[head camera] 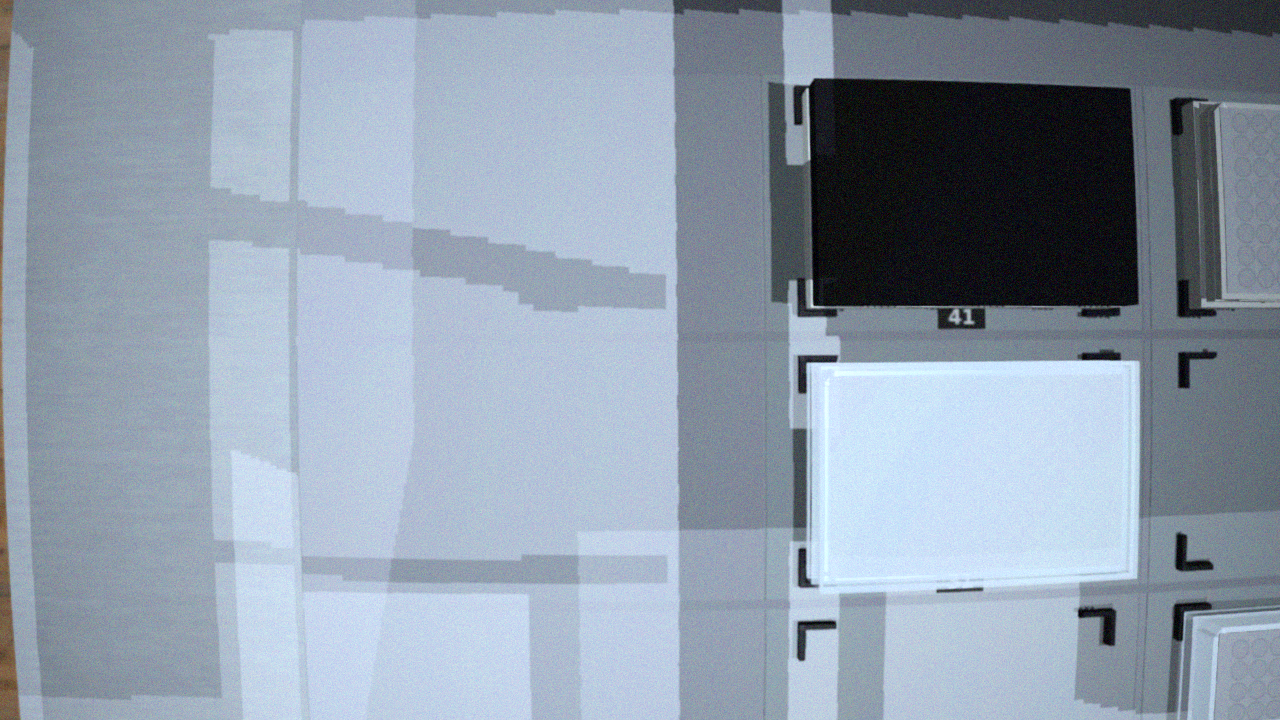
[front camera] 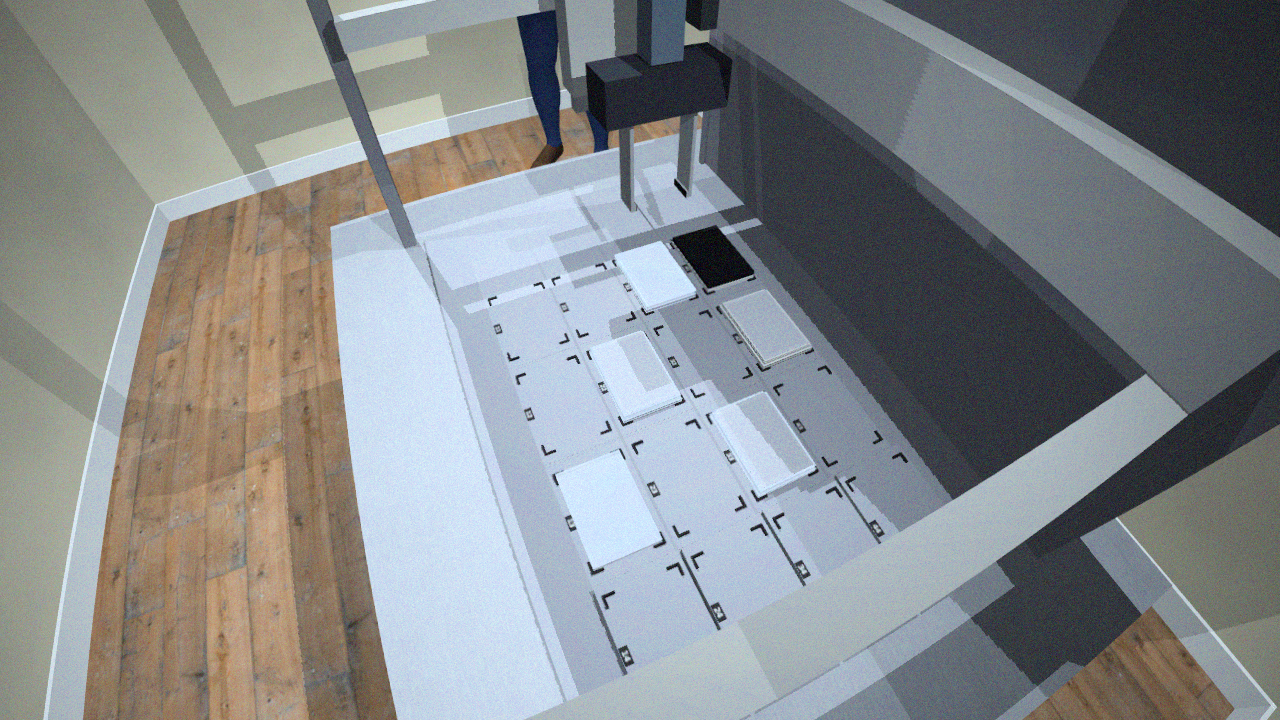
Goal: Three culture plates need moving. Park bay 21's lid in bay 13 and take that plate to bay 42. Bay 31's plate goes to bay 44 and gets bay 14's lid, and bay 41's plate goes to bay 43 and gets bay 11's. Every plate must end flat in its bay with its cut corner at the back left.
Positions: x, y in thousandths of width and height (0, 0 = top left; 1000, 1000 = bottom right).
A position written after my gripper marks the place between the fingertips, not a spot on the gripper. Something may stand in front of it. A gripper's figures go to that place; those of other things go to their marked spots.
Labels:
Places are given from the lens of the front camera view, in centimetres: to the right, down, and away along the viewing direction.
my gripper (front camera: 513, 274): 2, -23, 73
plate lid (front camera: 478, 719): -3, 18, 61
plate lid (front camera: 514, 388): 3, -13, 84

